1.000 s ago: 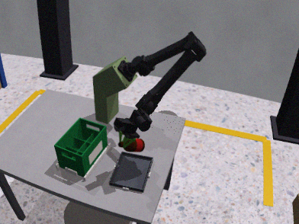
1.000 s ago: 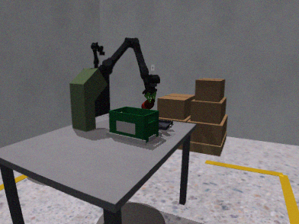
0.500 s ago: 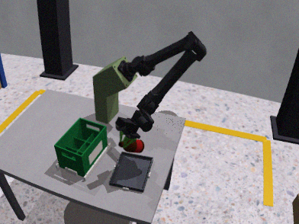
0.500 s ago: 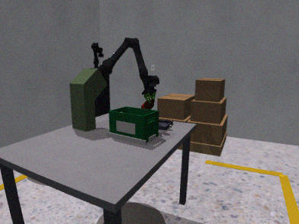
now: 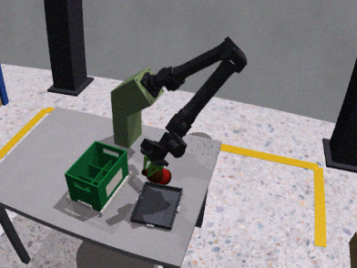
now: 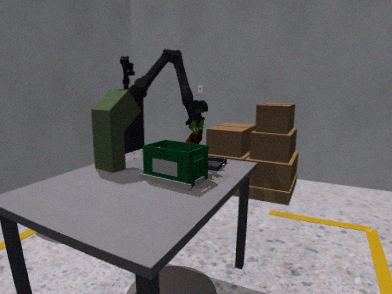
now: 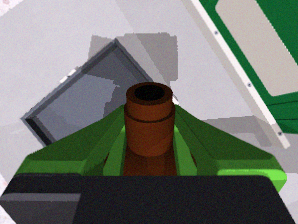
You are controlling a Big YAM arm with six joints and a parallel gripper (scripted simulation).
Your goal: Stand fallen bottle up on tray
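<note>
Right now my hand is 3 cm past the brown bottle, 3 cm to the right of it and 3 cm above it. From my hand the other things lie so: green crate (2 cm behind, 26 cm to the right, 11 cm below); dark tray (5 cm to the left, 19 cm below).
</note>
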